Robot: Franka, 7 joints.
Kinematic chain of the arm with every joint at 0, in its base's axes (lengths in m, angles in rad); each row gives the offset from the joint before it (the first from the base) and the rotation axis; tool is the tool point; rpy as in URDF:
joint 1: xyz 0 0 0.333 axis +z
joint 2: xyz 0 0 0 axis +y
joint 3: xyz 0 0 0.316 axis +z
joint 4: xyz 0.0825 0 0 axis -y
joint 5: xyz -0.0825 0 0.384 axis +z
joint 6: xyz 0 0 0 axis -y
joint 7: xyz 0.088 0 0 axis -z
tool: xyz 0 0 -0.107 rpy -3.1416 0 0
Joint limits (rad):
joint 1: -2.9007..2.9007
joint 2: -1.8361..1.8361
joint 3: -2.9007..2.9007
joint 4: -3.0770..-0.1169
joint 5: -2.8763..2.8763
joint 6: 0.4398..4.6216
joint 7: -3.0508..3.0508
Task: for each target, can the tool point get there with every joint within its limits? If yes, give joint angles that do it. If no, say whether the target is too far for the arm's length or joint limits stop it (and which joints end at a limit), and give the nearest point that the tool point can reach.
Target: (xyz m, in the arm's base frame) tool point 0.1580 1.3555 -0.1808
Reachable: no: too far | nearest point 0.0930 0.7975 0.0307 | short by 0.600 m
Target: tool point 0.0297 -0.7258 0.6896
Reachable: yes | joints 1.1435 -1.4901 -1.0017 -0.9705 -1.4207 3.0659 -2.3208
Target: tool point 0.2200 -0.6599 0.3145
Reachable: yes | joints -2.2466 1.1144 1.2353 -1.7404 -0.7503 2.6638 -1.5854
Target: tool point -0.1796 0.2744 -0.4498
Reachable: no: joint limits stop it (at a limit: joint 2) | nearest point -0.1760 0.2690 -0.3594 | short by 0.091 m
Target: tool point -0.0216 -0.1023 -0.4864
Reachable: no: joint limits stop it (at a limit: joint 2) | nearest point -0.0297 -0.1407 -0.3421 | short by 0.150 m
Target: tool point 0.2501 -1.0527 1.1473
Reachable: no: too far | nearest point 0.1584 -0.6669 0.8489 | short by 0.496 m
